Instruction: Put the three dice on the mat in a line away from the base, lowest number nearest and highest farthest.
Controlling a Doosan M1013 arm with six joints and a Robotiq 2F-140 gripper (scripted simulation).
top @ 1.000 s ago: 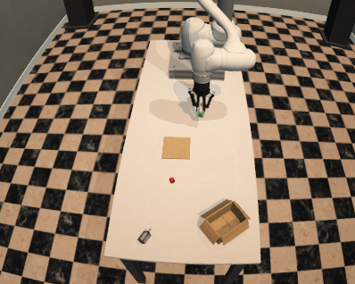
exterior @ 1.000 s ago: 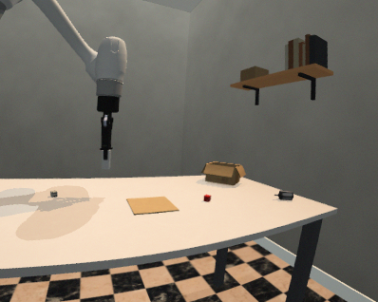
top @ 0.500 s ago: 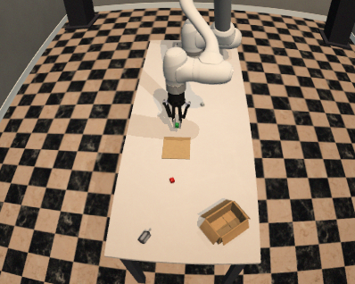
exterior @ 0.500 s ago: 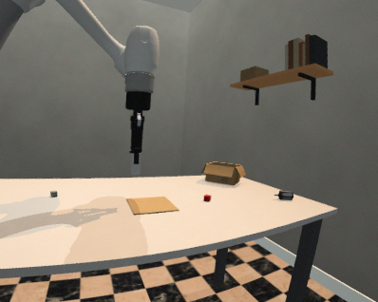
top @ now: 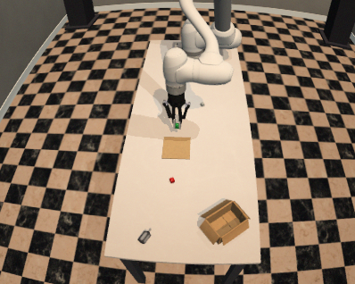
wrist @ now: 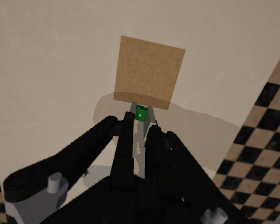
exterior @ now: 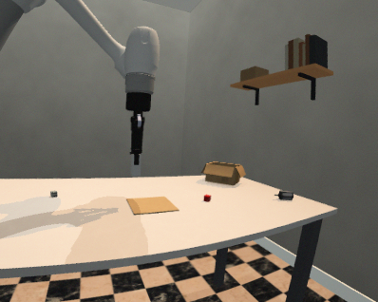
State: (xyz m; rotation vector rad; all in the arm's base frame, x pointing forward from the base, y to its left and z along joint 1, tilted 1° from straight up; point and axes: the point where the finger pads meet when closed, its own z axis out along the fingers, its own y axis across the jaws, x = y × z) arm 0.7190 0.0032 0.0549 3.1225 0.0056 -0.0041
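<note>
Right now the tan mat is 5 cm ahead of my hand and 13 cm below it. Also, from my hand: red die (26 cm ahead, 1 cm to the left, 12 cm below); green die (2 cm below); white die (28 cm behind, 10 cm to the left, 12 cm below).
</note>
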